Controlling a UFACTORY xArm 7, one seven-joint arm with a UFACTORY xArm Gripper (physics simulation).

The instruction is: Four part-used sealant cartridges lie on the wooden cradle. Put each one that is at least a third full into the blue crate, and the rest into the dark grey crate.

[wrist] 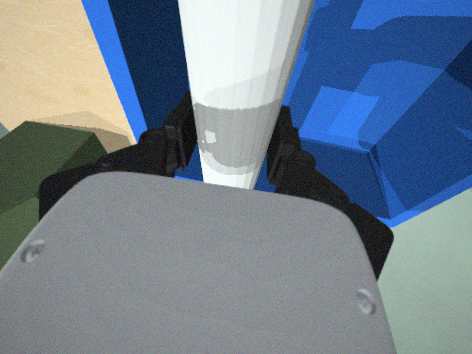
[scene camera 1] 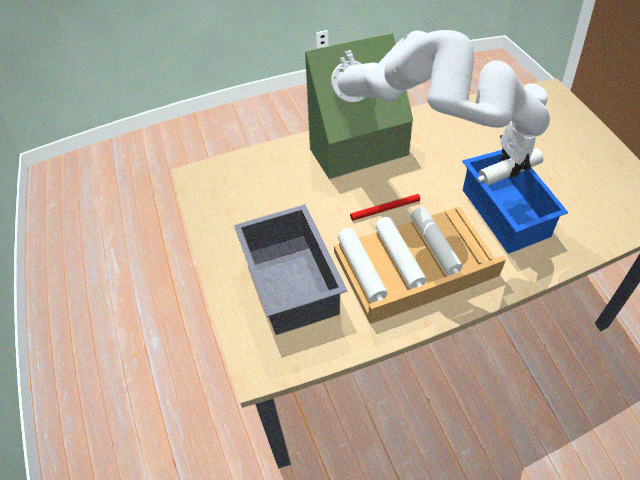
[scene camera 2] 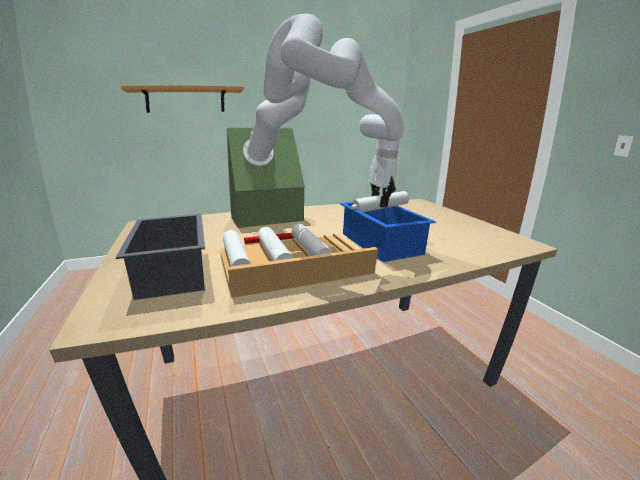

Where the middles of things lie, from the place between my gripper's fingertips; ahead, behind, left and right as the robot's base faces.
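Blue crate (scene camera 1: 520, 211): my hand 50 mm short of it, 30 mm to the left of it, 70 mm above it. Wooden cradle (scene camera 1: 338, 252): 40 mm ahead of my hand, 380 mm to the right, 110 mm below. Dark grey crate (scene camera 1: 296, 278): 110 mm behind my hand, 700 mm to the right, 70 mm below.
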